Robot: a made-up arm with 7 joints.
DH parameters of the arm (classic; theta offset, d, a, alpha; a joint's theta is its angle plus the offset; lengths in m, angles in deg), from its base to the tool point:
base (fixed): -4.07 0 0 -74.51
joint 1: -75.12 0.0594 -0.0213 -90
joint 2: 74 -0.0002 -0.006 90
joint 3: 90 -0.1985 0.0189 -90
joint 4: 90 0.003 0.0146 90
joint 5: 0 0.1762 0.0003 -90
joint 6: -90 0 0.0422 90
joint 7: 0 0.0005 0 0
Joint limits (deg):
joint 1: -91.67..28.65
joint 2: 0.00..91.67
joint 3: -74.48..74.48
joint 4: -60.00..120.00
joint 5: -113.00..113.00
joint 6: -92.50..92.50
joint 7: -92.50..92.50
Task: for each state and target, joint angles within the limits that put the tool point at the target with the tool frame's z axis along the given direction. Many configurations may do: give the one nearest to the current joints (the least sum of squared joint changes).
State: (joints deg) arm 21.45 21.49 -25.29 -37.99 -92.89 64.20 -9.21
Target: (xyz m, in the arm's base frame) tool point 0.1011 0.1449 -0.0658 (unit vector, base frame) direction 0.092 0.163 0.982
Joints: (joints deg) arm 22.08 31.72 29.28 -60.00 -61.95 28.91 -9.21
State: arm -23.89 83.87 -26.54 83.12 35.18 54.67 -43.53
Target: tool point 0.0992 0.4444 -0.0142 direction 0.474 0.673 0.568
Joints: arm -75.38 90.10 4.71 107.23 0.08 41.20 -43.53
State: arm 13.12 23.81 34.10 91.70 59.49 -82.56 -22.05
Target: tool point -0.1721 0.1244 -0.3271 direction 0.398 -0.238 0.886
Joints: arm 26.70 3.36 30.96 70.12 32.06 -90.14 -22.05
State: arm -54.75 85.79 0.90 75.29 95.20 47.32 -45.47
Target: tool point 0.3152 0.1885 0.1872 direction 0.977 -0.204 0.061
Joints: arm -91.67 58.11 -17.69 32.74 112.51 50.75 -45.47
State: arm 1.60 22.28 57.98 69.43 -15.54 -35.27 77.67
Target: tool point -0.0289 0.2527 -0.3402 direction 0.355 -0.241 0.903
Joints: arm 4.09 15.40 45.71 64.94 2.33 -61.98 77.67
